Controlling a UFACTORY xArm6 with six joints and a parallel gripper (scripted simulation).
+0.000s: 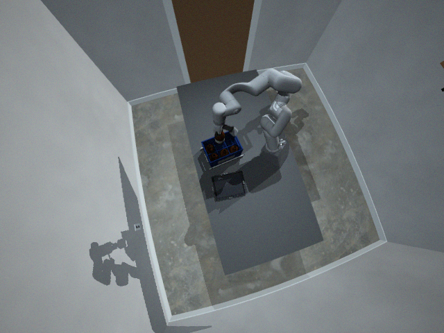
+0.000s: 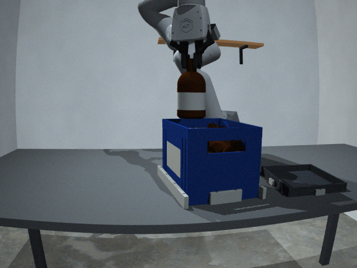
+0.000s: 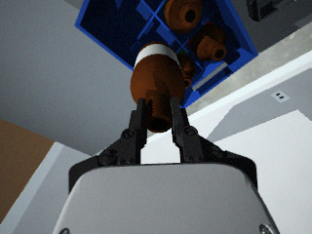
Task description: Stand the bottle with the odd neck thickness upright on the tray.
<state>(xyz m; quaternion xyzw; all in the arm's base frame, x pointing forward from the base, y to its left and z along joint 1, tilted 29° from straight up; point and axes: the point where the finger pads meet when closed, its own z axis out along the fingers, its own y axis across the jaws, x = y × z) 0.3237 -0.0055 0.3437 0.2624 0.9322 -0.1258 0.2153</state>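
Right now my hand is 7 cm above the bottle. Also, from my hand: blue crate: 25 cm below, 4 cm to the left, 1 cm behind; dark tray: 33 cm to the left, 32 cm below, 1 cm ahead.
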